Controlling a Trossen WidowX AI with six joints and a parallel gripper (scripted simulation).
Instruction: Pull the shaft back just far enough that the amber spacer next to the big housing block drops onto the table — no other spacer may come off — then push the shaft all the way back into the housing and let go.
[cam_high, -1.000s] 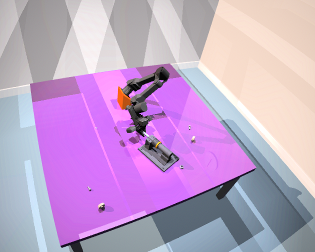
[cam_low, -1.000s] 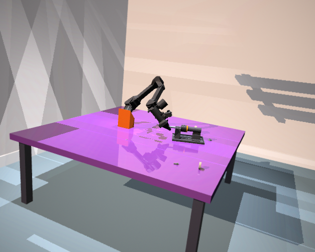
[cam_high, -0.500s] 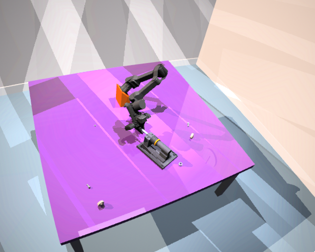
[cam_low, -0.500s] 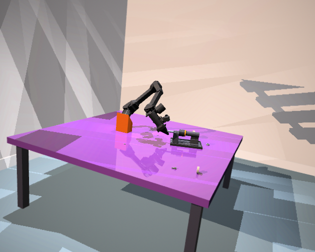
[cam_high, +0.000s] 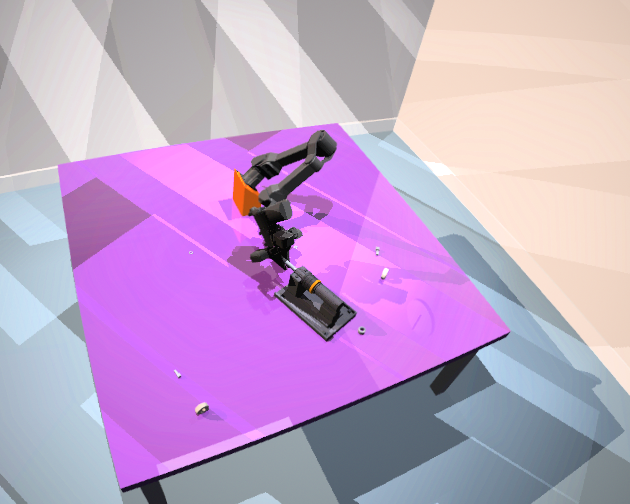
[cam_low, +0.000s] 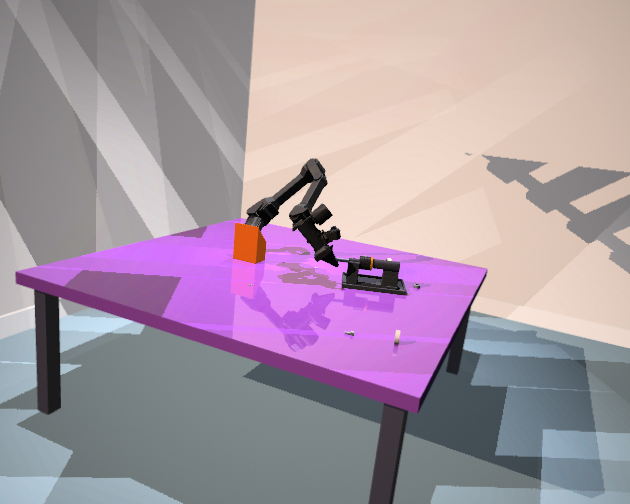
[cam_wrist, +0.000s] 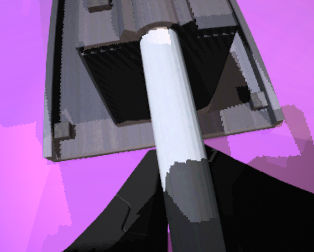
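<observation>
Now: the silver shaft 5 cm ahead of my gripper tip, 2 cm to the left of it and 2 cm above it. Round my gripper tip: screw 42 cm to the right, 24 cm ahead, 5 cm below; black fixture 13 cm ahead, 6 cm to the left, 1 cm below; amber spacer 11 cm ahead, 5 cm to the left, 2 cm above.
</observation>
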